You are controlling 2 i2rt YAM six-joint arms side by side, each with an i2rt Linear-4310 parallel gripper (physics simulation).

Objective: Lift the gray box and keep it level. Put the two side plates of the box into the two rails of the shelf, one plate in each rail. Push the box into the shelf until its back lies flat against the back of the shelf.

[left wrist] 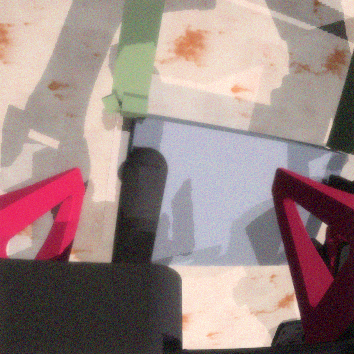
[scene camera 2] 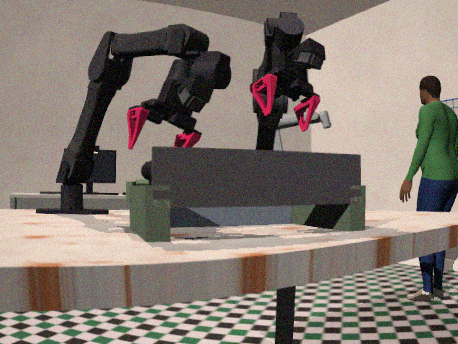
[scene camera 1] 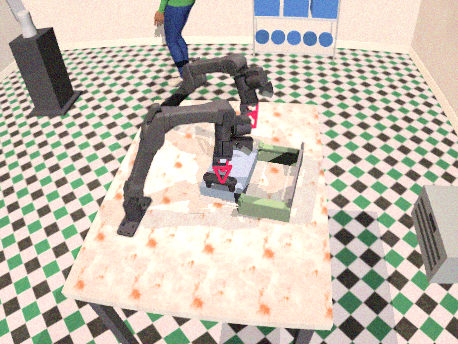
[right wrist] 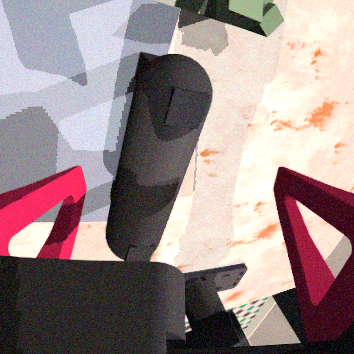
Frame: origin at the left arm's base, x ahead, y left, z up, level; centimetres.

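Seen in the pictures: left gripper, fingertip midpoint: (left wrist: 177, 178) (scene camera 2: 286, 123) (scene camera 1: 254, 123); right gripper, fingertip midpoint: (scene camera 2: 151, 158) (scene camera 1: 222, 177) (right wrist: 179, 176); right arm's base, origin of the base link: (scene camera 2: 72, 213) (scene camera 1: 134, 216) (right wrist: 192, 282).
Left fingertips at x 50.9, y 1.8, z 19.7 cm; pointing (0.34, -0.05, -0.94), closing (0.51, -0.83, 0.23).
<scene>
A point is followed by its place in that frame.
The gray box (scene camera 1: 246, 164) {x 53.1, y -7.6, z 5.7 cm} (scene camera 2: 260, 215) {x 54.2, y -3.7, z 1.8 cm} (left wrist: 220, 150) {x 52.9, y -6.3, z 5.7 cm} (right wrist: 35, 30) {x 55.8, y -16.1, z 5.7 cm} lies low at the shelf's open front, outside the rails for most of its length. Its dark handles show in the left wrist view (left wrist: 142, 200) {x 46.5, y 0.4, z 12.2 cm} and in the right wrist view (right wrist: 160, 130) {x 55.9, y -22.2, z 12.0 cm}. The shelf has two green rails (scene camera 1: 267, 208) {x 73.1, y -22.7, z 5.9 cm} (scene camera 2: 145, 210) {x 80.8, y -19.7, z 4.0 cm} (left wrist: 135, 65) {x 55.5, y 5.5, z 7.2 cm} and a dark back panel (scene camera 2: 255, 177) {x 75.5, y -5.8, z 8.3 cm}. My left gripper (scene camera 2: 286, 121) {x 50.9, y 1.8, z 19.7 cm} (left wrist: 177, 178) {x 50.9, y 1.8, z 19.7 cm} and right gripper (scene camera 2: 159, 146) {x 54.4, y -24.3, z 12.4 cm} (right wrist: 180, 171) {x 54.4, y -24.3, z 12.4 cm} are open and empty, above the box's handles. Whether the side plates touch the rail ends is unclear.
Both arms reach over the marbled table (scene camera 1: 175, 270) {x 60.6, y -59.2, z 0.0 cm} from the left in scene camera 1. The right arm's base (scene camera 1: 132, 220) {x 33.0, y -53.8, z 1.3 cm} is bolted near the table's left edge. The shelf stands near the table's right edge in that view. A person (scene camera 2: 435, 145) stands beyond the table.
</scene>
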